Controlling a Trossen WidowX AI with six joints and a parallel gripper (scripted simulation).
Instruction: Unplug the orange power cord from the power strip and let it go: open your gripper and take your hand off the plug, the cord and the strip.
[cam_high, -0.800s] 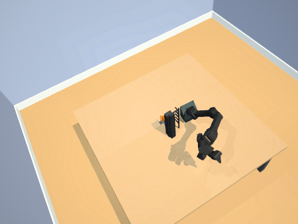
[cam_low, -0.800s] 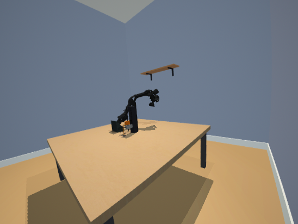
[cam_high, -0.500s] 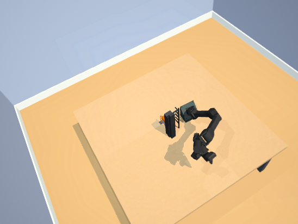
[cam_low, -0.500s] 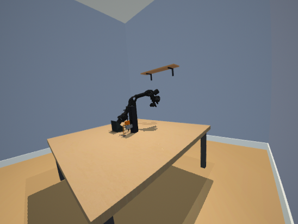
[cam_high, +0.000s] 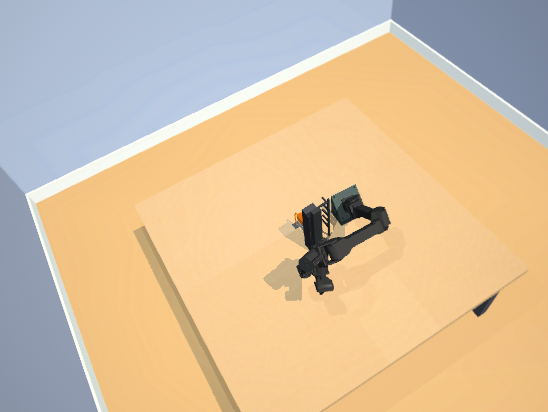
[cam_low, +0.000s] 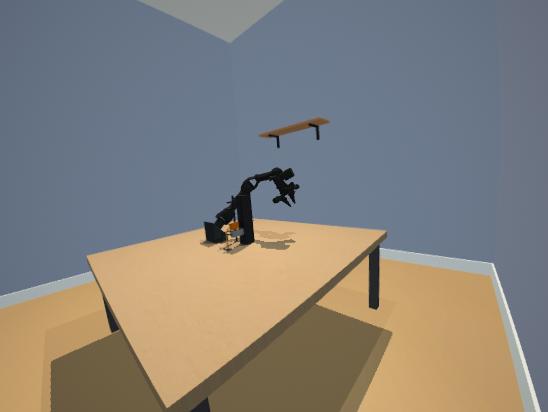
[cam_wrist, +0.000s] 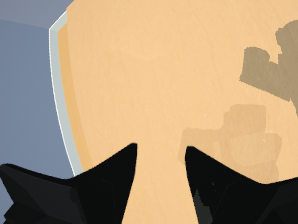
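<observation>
My gripper tip is 100 mm past the orange plug, 360 mm to the left of it and 60 mm above it. From my gripper tip the other things lie so: small dark block (80 mm behind, 430 mm to the right, 190 mm below).
</observation>
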